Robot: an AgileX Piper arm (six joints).
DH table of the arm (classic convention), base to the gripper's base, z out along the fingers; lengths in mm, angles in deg. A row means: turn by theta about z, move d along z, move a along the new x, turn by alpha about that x. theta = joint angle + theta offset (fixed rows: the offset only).
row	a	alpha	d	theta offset
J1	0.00	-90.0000	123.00	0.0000
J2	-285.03	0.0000	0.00	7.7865
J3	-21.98	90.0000	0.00	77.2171
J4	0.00	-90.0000	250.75	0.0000
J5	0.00	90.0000	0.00	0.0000
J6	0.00	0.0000	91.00	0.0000
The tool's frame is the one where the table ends.
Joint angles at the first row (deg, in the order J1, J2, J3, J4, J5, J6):
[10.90, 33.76, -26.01, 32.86, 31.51, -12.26]
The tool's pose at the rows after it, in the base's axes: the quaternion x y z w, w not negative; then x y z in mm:
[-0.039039 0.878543 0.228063 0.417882 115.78 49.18 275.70]
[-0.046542 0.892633 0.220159 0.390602 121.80 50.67 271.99]
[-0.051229 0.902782 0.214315 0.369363 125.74 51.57 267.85]
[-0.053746 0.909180 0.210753 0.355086 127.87 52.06 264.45]
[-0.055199 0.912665 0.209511 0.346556 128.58 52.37 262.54]
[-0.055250 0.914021 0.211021 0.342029 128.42 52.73 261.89]
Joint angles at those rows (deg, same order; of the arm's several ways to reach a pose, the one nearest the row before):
[10.90, 37.60, -27.49, 31.43, 33.79, -12.25]
[10.90, 40.34, -28.32, 30.32, 35.58, -12.26]
[10.90, 42.29, -28.66, 29.54, 36.78, -12.26]
[10.91, 43.48, -28.70, 29.08, 37.50, -12.25]
[10.91, 44.04, -28.70, 28.90, 38.03, -12.25]
[10.90, 44.19, -28.70, 29.07, 38.44, -12.25]

